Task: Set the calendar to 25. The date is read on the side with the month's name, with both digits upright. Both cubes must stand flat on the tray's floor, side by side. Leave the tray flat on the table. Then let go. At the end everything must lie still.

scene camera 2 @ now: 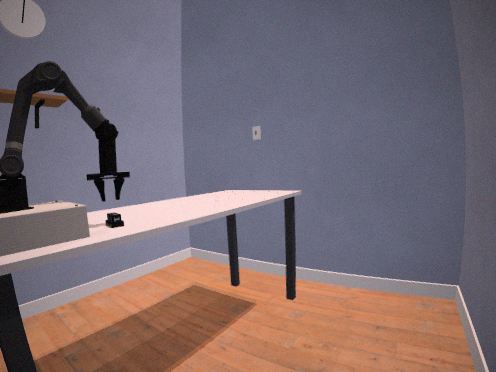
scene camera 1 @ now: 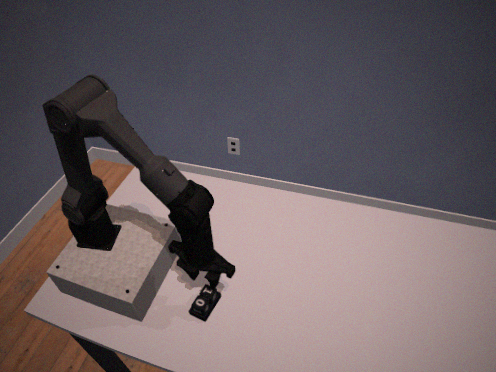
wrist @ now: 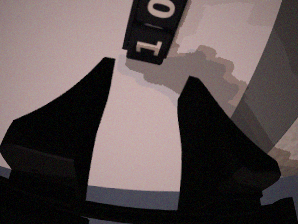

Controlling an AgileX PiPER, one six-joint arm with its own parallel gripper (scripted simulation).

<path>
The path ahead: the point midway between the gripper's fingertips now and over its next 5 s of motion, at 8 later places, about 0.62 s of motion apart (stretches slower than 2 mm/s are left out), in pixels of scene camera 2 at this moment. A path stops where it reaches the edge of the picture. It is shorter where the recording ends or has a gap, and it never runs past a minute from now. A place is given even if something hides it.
My gripper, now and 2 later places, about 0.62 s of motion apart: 110,200; 109,189; 108,168
</path>
